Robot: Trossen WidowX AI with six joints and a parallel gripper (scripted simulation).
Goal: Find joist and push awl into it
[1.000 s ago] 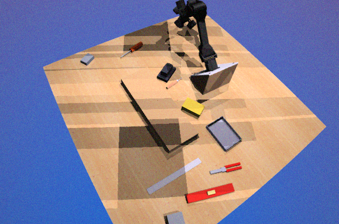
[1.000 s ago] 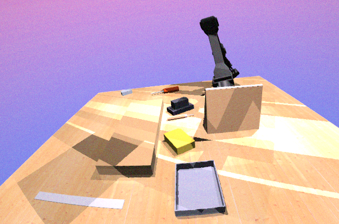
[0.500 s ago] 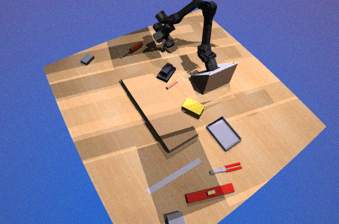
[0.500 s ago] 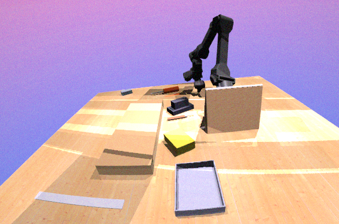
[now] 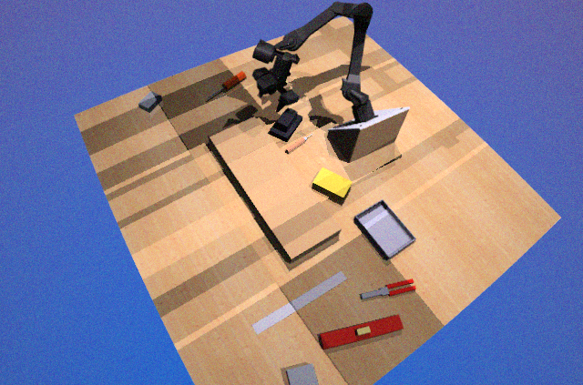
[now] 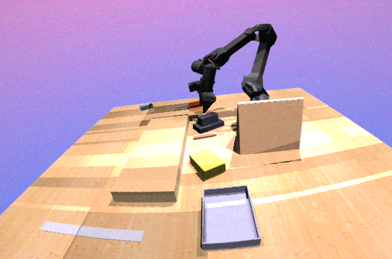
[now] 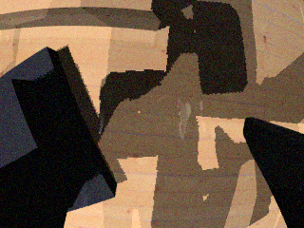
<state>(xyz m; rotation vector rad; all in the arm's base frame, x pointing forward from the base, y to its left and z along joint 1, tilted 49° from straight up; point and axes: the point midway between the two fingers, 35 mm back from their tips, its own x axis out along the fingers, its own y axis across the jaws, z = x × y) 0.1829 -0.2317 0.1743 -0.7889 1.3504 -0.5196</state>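
Right now the stud finder is 30 mm behind my gripper tip, 80 mm to the left of it and 10 mm below it. The rest, counted from my gripper tip: grey tray: 30 mm behind, 590 mm to the left, 40 mm below; then yellow block: 10 mm ahead, 370 mm to the left, 40 mm below; then awl: 30 mm behind, 170 mm to the left, 50 mm below.
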